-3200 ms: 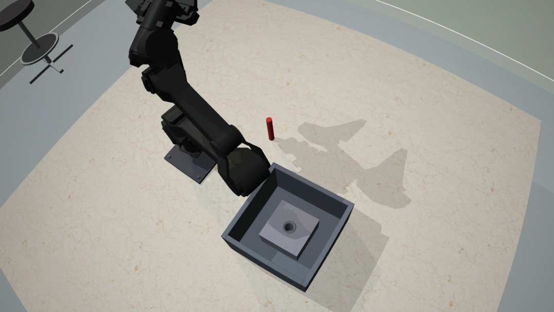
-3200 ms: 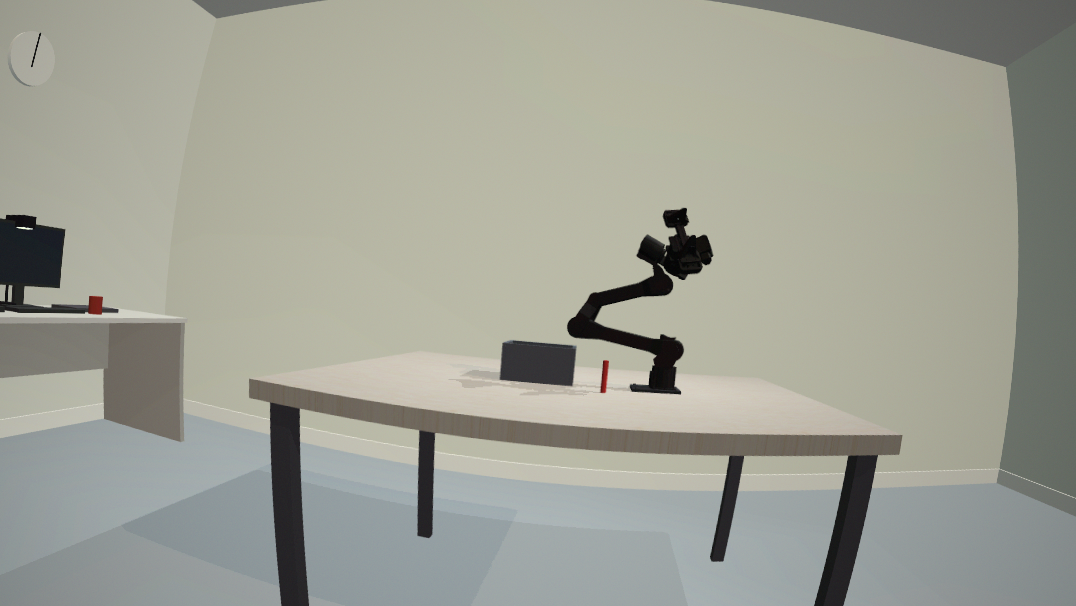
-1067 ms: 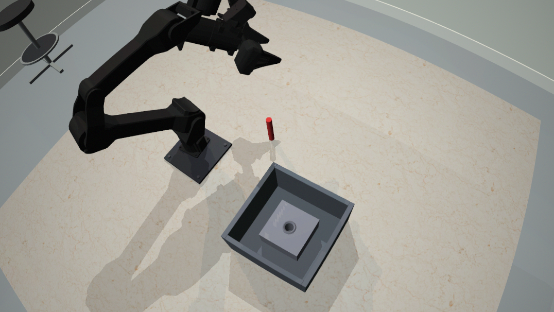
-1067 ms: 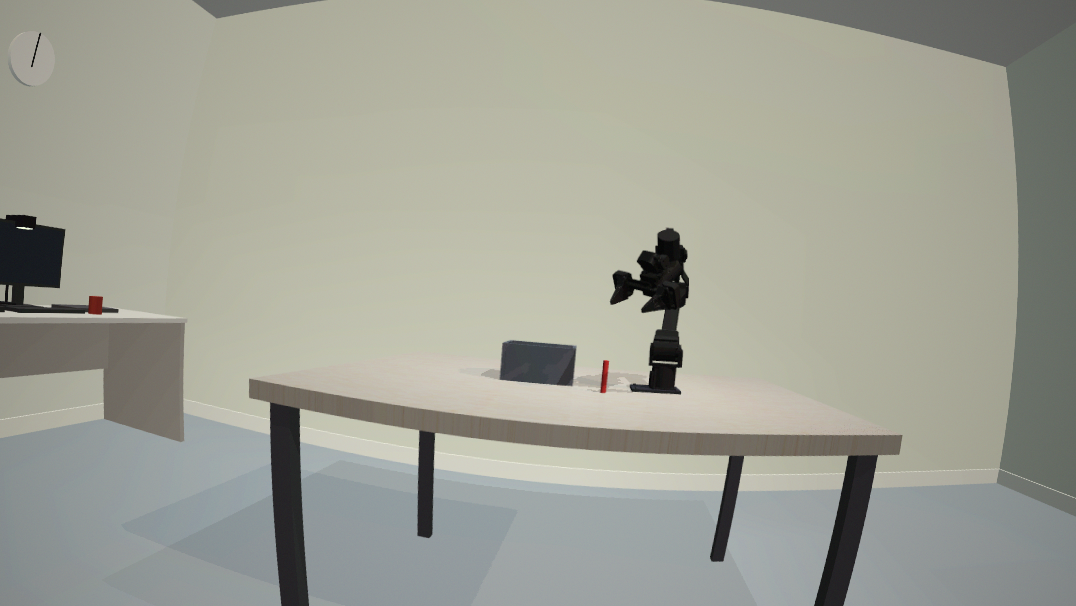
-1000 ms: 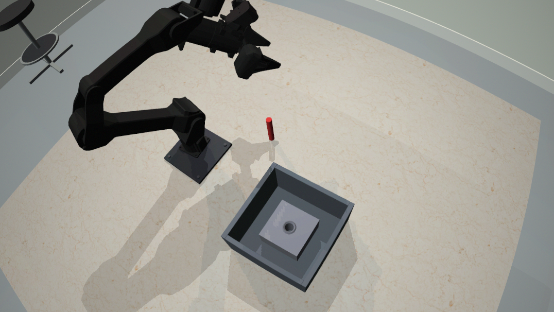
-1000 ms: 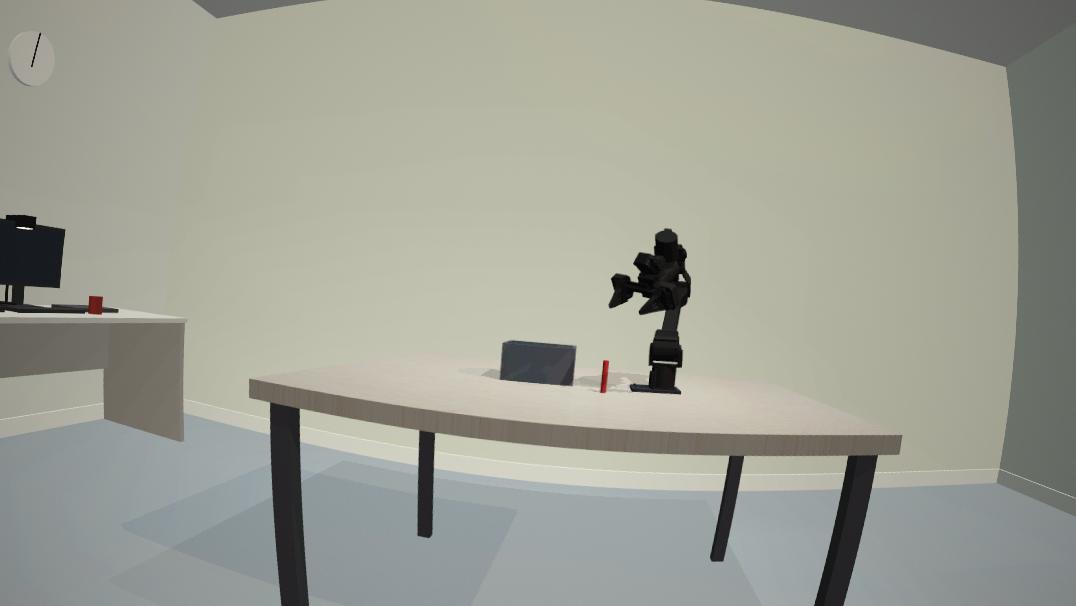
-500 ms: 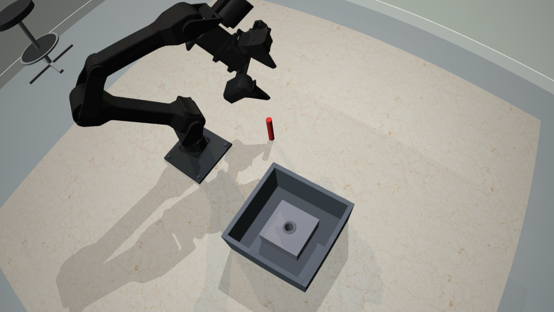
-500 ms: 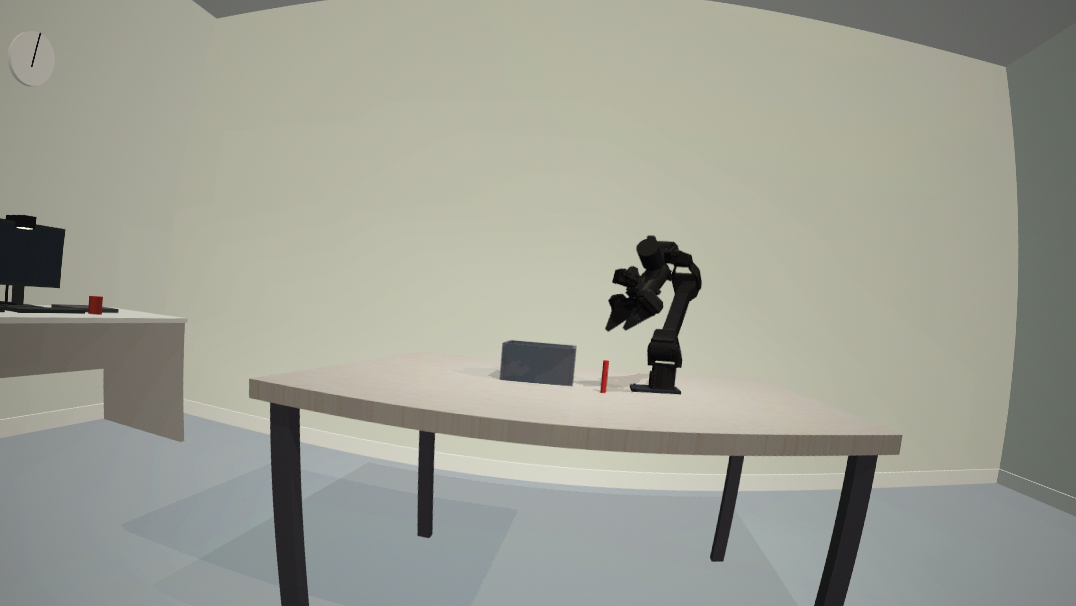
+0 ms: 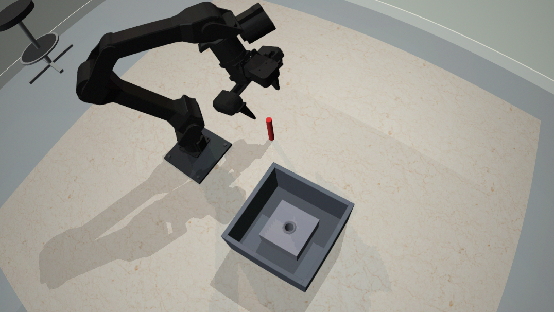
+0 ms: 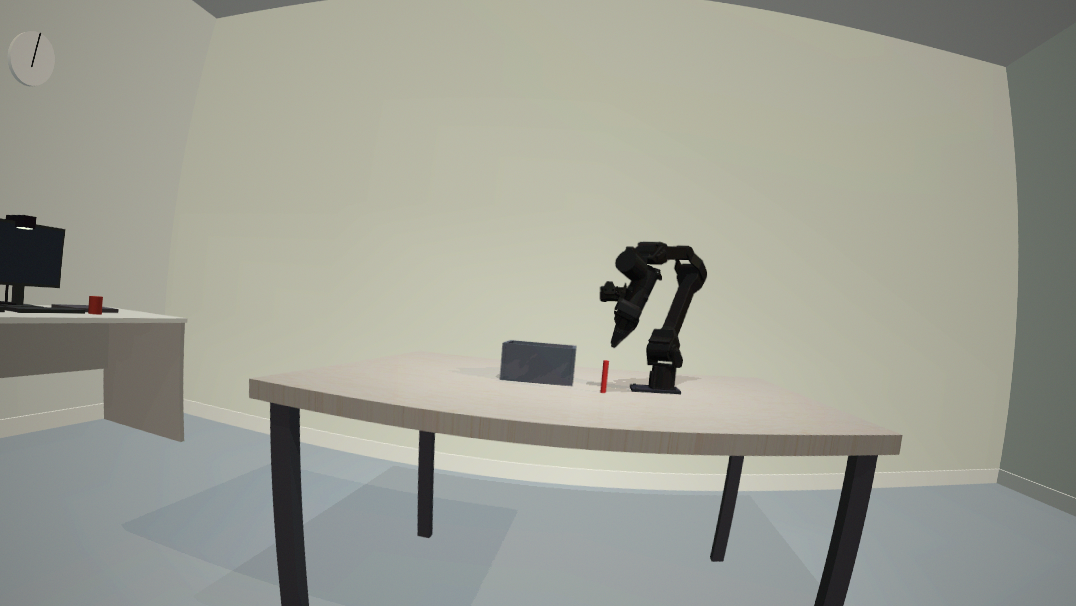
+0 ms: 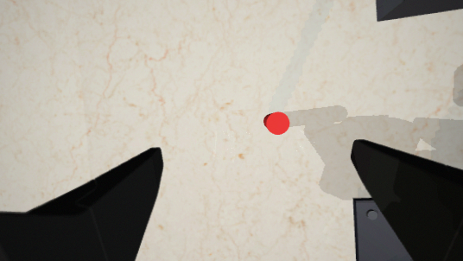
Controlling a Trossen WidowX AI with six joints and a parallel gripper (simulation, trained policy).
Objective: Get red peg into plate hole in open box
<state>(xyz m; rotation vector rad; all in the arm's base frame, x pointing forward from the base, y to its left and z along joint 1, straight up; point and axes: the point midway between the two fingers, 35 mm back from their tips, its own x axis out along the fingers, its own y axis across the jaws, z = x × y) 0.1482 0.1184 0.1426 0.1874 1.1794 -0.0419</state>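
Right now my gripper tip is 1 cm short of the red peg, 1 cm to the left of it and 8 cm above it. Also, from my gripper tip: grey box: 17 cm ahead, 22 cm to the right, 9 cm below; then grey plate: 17 cm ahead, 22 cm to the right, 7 cm below.
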